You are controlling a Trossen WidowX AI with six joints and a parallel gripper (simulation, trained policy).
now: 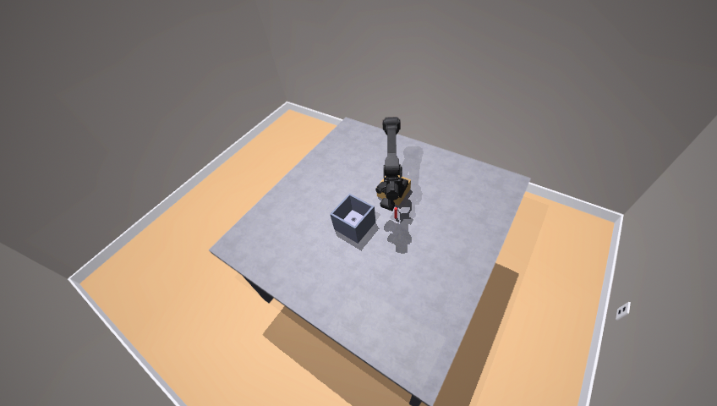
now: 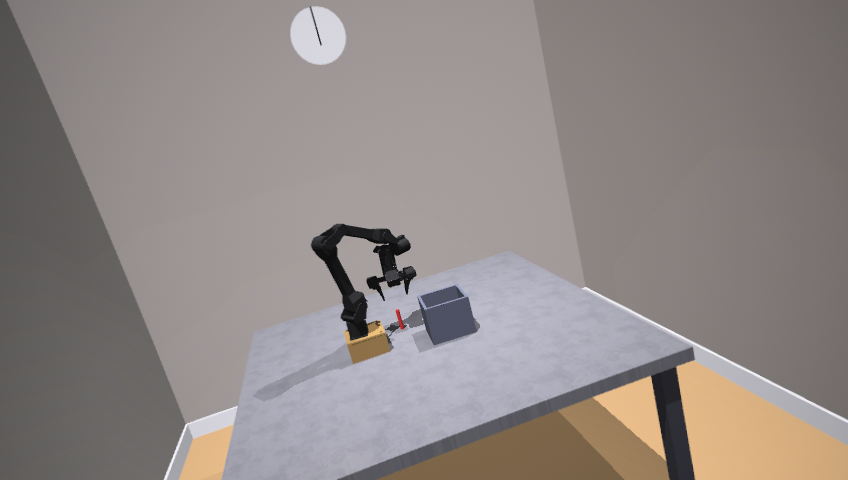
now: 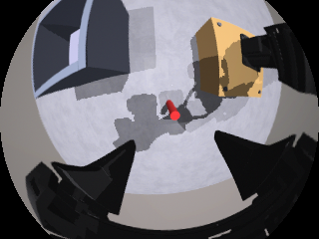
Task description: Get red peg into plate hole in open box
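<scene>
Now: gripper tip 9 cm above the red peg, 1 cm to the left of it and 1 cm past it. The rest, counted from my gripper tip: plate 16 cm ahead, 15 cm to the right, 8 cm below.
</scene>
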